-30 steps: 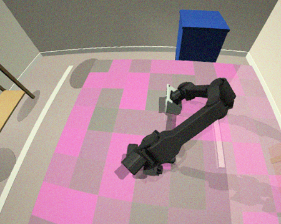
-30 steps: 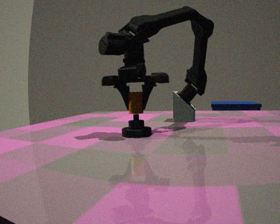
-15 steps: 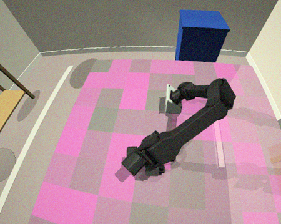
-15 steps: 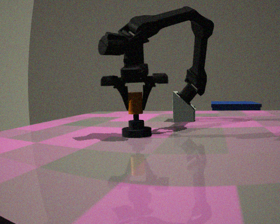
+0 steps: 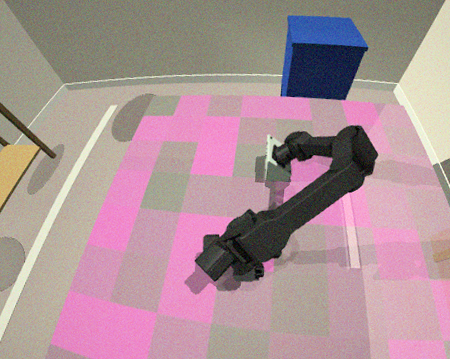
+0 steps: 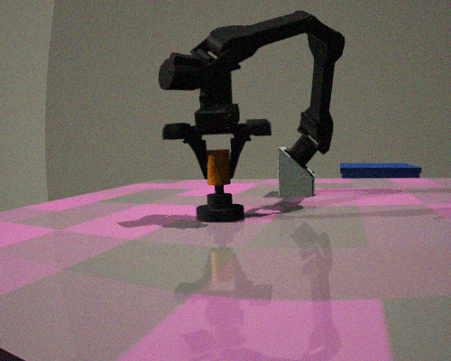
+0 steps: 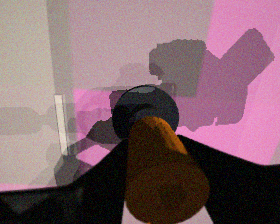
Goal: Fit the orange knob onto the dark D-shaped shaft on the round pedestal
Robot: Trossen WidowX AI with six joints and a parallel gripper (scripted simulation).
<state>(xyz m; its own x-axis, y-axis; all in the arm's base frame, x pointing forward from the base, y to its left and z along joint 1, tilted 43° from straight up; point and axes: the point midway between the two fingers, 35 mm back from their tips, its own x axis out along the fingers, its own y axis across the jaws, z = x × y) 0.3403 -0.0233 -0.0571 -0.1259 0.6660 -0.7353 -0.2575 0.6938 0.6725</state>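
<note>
Now: the orange knob 20 mm above my gripper tip. Also, from my gripper tip: round pedestal (40 mm below).
</note>
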